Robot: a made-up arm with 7 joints.
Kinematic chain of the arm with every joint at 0, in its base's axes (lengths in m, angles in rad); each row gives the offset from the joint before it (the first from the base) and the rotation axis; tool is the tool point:
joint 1: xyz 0 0 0.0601 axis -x
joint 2: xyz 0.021 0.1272 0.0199 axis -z
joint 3: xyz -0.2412 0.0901 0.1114 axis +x
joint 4: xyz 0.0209 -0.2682 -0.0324 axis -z
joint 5: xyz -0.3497 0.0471 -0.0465 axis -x
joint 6: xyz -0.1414 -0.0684 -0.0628 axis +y
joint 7: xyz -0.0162 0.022 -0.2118 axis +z
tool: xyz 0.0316 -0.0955 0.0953
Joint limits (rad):
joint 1: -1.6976..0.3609
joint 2: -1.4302..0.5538
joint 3: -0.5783..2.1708
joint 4: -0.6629..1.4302
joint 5: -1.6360..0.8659
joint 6: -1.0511..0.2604
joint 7: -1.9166..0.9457
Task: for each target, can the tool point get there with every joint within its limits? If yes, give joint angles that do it. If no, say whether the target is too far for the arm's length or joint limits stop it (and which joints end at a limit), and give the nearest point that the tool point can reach.
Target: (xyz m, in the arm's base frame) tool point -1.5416 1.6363 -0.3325
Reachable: no: too far | nearest point -0.6924 0.8169 -0.1359 | short by 1.196 m
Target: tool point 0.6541 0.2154 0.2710
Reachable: no: joint limits stop it (at a limit: joint 2, joint 4, joint 5) | nearest point 0.2068 0.3309 0.3841 | short by 0.476 m
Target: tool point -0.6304 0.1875 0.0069
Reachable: yes | joints -0.8413 -0.0582 0.1004 0.4024 -0.2752 -0.7234 -0.7019
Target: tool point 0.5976 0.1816 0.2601
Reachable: no: joint limits stop it (at a limit: joint 2, joint 4, joint 5) | nearest point 0.2000 0.2999 0.3904 | short by 0.435 m
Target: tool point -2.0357 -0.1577 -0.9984
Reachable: no: too far | nearest point -0.9095 0.0347 -0.3351 | short by 1.321 m
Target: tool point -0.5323 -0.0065 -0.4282
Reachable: yes | joints -1.1111 -1.1057 1.5853 0.1962 0.6498 -0.2762 -0.6924
